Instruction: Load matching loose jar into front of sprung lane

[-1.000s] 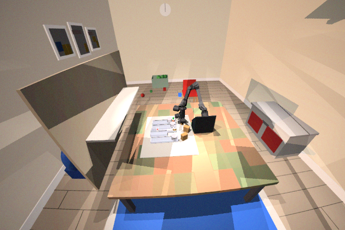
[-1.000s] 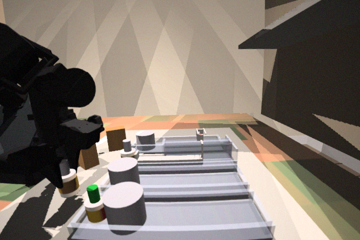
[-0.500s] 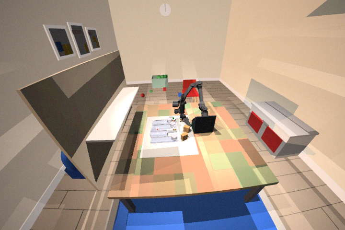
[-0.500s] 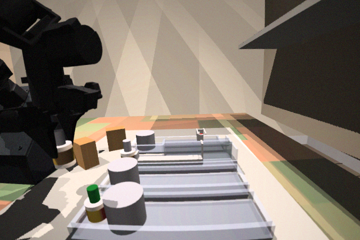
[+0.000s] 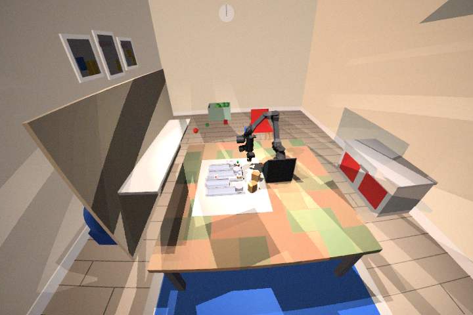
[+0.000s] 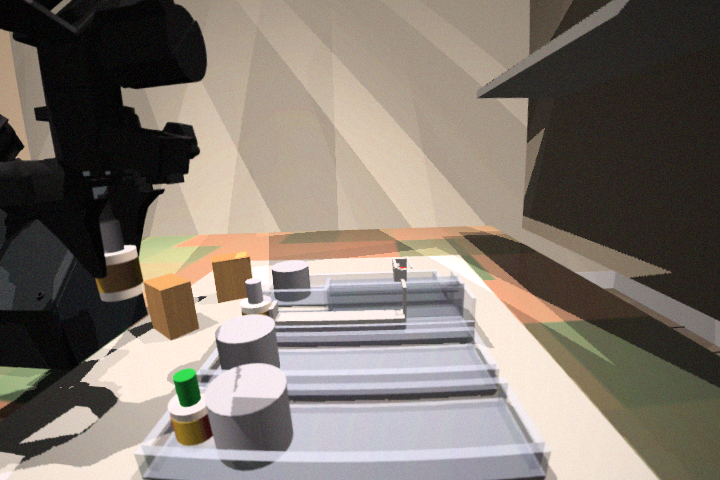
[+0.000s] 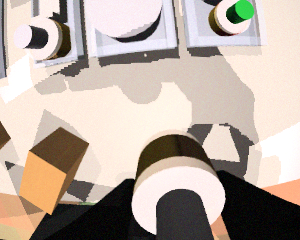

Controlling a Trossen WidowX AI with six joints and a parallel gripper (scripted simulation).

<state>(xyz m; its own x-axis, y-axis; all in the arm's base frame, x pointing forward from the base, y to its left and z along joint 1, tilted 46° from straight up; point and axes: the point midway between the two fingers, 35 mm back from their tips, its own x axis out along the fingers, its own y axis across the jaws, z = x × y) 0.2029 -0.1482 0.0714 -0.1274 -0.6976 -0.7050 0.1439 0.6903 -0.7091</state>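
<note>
The clear lane lies 260 mm ahead of my gripper tip, 110 mm below it and 90 mm to the left of it. The rest, counted from my gripper tip: pusher plate: 220 mm ahead, 100 mm to the left, 80 mm below.
</note>
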